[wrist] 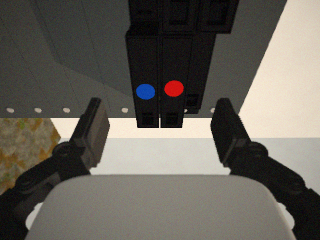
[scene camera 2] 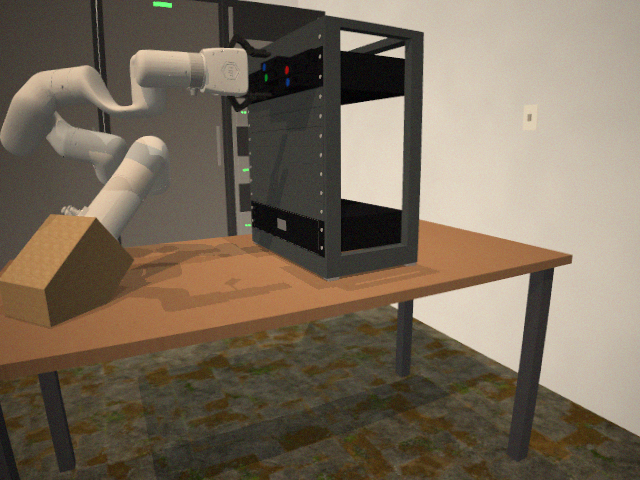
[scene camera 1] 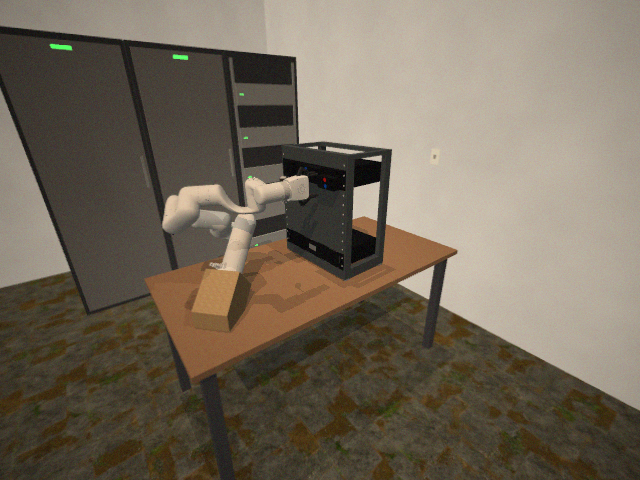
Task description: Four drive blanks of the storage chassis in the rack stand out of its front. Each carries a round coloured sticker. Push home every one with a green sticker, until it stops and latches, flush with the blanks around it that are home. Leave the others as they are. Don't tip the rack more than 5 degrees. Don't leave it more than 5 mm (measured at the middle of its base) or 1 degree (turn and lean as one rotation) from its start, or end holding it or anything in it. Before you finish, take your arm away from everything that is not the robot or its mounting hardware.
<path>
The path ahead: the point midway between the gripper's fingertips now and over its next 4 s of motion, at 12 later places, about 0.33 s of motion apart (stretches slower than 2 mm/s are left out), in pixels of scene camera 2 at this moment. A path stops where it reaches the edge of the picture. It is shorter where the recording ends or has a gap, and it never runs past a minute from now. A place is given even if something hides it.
The gripper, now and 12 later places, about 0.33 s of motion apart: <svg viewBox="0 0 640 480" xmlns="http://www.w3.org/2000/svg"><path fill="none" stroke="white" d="M269 75L272 75L272 75L267 75L257 76L250 76L252 77L261 78L266 78L267 77L267 77L268 77L270 78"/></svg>
</path>
